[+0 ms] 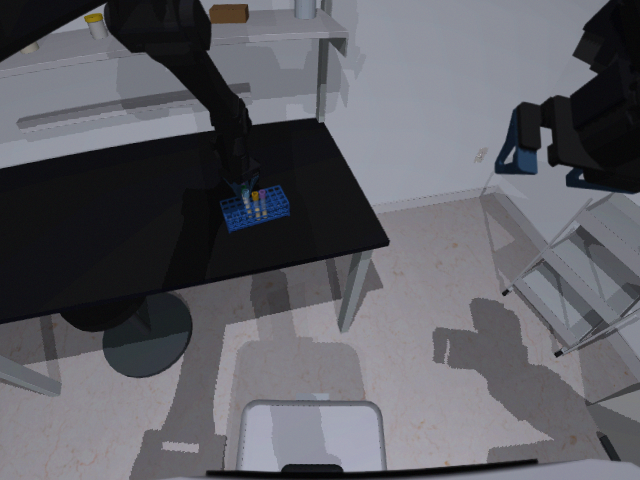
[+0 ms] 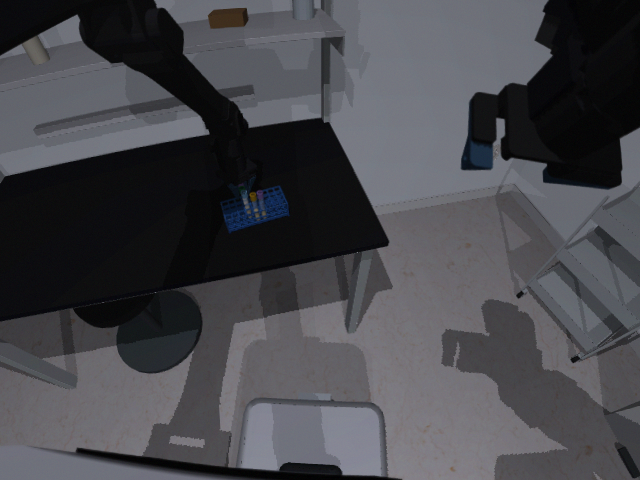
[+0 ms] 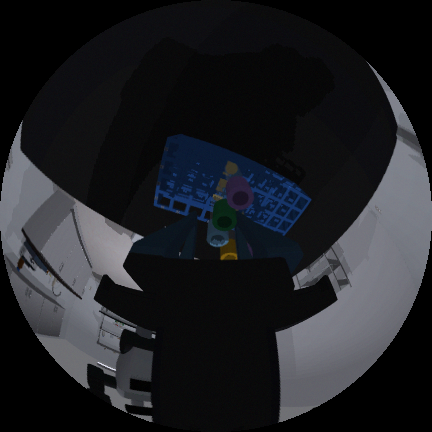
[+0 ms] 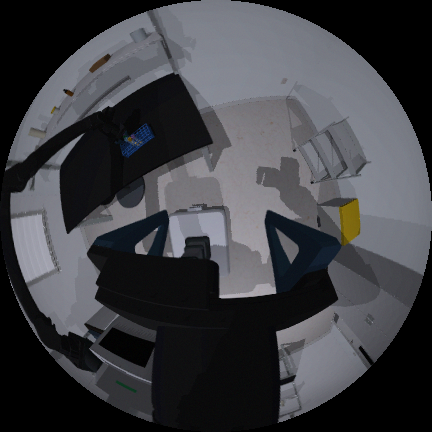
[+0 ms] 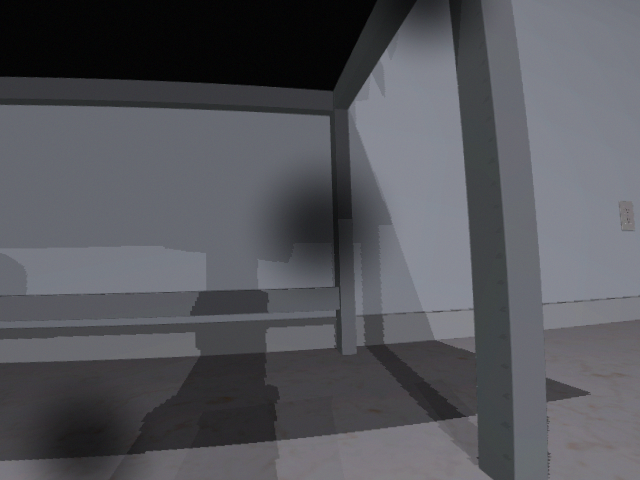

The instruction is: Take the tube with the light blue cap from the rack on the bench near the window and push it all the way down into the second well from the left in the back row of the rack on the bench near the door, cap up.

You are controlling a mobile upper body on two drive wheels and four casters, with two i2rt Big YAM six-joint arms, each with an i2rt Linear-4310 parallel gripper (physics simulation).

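Places are measured from the left arm's base along level axes (x right, y ahead, z up), in centimetres.
Pixels of known places: left gripper, fingertip midpoint: [image 1: 244, 194] [image 2: 242, 195] [image 3: 215, 216] [image 4: 125, 139]; right gripper, fingertip midpoint: [image 1: 532, 174] [image 2: 504, 170] [image 4: 216, 215].
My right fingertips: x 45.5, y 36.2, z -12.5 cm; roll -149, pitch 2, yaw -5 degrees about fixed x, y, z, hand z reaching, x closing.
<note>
Ahead of a thing's pixels: the offset from my right fingertips to its top centre. Level surfaces: height alone.
A blue rack [image 1: 283, 207] [image 2: 282, 207] [image 3: 185, 145] stands on the black bench top. The tube with the light blue cap @(dy +39.5, dx -44.6, dz -40.4 cm) [image 1: 246, 193] [image 3: 218, 237] stands upright in it, beside a green cap @(dy +41.3, dx -45.5, dz -40.4 cm) [image 3: 224, 215], an orange cap @(dy +38.4, dx -41.8, dz -40.4 cm) [image 1: 254, 195] [image 3: 229, 250] and purple caps [image 1: 262, 193] [image 3: 240, 192]. My left gripper [image 1: 244, 187] [image 2: 242, 187] [image 3: 215, 216] points down at the rack, its fingers partly open on either side of the light blue cap, not clamped on it. My right gripper [image 1: 542, 176] [image 4: 216, 215] is wide open and empty, away from the bench. The rack near the door cannot be made out.
The black bench @(dz -52.3 cm) [image 1: 103, 206] [image 4: 90, 175] has a shelf @(dz -6.6 cm) [image 1: 279, 29] above its back edge. A round stool base @(dy +29.2, dx -106.4, dz -125.5 cm) [image 1: 149, 341] is under it. A step ladder [image 1: 547, 253] [image 4: 325, 150] stands at the right, and a yellow box @(dy -26.2, dx +134.8, dz -83.5 cm) [image 4: 350, 221] near the right wall.
</note>
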